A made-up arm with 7 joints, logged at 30 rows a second.
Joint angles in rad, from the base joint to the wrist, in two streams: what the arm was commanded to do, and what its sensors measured. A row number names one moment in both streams.
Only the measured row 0 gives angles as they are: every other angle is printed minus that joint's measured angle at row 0.
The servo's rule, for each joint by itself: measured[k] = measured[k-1] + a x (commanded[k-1-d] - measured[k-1]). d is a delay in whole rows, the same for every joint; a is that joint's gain. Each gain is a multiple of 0.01, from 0.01 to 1. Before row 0 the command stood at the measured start. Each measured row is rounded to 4 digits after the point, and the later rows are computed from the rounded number. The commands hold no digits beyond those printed.
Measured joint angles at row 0: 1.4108, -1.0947, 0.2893, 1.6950, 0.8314, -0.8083, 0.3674
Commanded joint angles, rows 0 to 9: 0.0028, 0.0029, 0.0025, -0.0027, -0.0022, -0.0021, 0.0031; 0.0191, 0.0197, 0.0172, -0.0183, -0.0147, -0.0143, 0.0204; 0.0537, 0.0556, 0.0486, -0.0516, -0.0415, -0.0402, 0.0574; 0.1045, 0.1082, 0.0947, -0.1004, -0.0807, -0.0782, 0.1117; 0.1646, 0.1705, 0.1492, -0.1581, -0.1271, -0.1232, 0.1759; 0.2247, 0.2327, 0.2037, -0.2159, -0.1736, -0.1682, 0.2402; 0.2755, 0.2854, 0.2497, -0.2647, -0.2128, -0.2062, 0.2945; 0.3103, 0.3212, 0.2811, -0.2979, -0.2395, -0.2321, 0.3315; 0.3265, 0.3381, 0.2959, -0.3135, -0.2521, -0.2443, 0.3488; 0.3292, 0.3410, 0.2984, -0.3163, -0.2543, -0.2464, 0.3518
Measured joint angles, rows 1 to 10: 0.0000, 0.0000, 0.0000, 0.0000, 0.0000, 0.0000, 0.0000; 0.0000, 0.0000, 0.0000, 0.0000, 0.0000, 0.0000, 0.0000; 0.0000, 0.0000, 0.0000, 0.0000, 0.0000, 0.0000, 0.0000; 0.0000, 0.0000, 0.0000, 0.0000, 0.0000, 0.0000, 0.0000; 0.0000, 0.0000, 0.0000, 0.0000, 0.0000, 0.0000, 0.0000; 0.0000, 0.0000, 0.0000, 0.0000, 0.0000, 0.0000, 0.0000; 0.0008, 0.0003, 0.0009, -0.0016, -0.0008, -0.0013, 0.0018; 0.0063, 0.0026, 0.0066, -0.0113, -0.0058, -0.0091, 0.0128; 0.0205, 0.0090, 0.0213, -0.0347, -0.0187, -0.0278, 0.0391; 0.0457, 0.0209, 0.0470, -0.0728, -0.0410, -0.0580, 0.0819
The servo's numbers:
d 6
a 0.30 0.12 0.35 0.58 0.36 0.60 0.59

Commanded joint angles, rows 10 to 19: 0.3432, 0.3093, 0.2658, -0.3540, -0.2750, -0.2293, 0.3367; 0.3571, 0.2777, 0.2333, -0.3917, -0.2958, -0.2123, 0.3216; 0.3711, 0.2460, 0.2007, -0.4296, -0.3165, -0.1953, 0.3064; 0.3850, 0.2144, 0.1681, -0.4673, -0.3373, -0.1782, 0.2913; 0.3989, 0.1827, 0.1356, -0.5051, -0.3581, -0.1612, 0.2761; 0.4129, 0.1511, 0.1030, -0.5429, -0.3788, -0.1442, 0.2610; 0.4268, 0.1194, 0.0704, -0.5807, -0.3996, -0.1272, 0.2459; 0.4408, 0.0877, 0.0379, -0.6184, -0.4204, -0.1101, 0.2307; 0.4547, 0.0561, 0.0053, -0.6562, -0.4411, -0.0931, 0.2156; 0.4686, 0.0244, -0.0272, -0.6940, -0.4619, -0.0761, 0.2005
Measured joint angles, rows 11 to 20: 0.0814, 0.0389, 0.0828, -0.1223, -0.0720, -0.0971, 0.1374; 0.1244, 0.0622, 0.1251, -0.1766, -0.1086, -0.1398, 0.1981; 0.1697, 0.0890, 0.1687, -0.2277, -0.1461, -0.1796, 0.2550; 0.2119, 0.1169, 0.2080, -0.2684, -0.1797, -0.2111, 0.3001; 0.2463, 0.1434, 0.2388, -0.2946, -0.2058, -0.2310, 0.3288; 0.2712, 0.1671, 0.2597, -0.3072, -0.2233, -0.2402, 0.3424; 0.2928, 0.1842, 0.2618, -0.3343, -0.2419, -0.2337, 0.3390; 0.3121, 0.1954, 0.2518, -0.3676, -0.2613, -0.2209, 0.3287; 0.3298, 0.2015, 0.2339, -0.4036, -0.2812, -0.2055, 0.3155; 0.3464, 0.2030, 0.2109, -0.4405, -0.3014, -0.1891, 0.3012
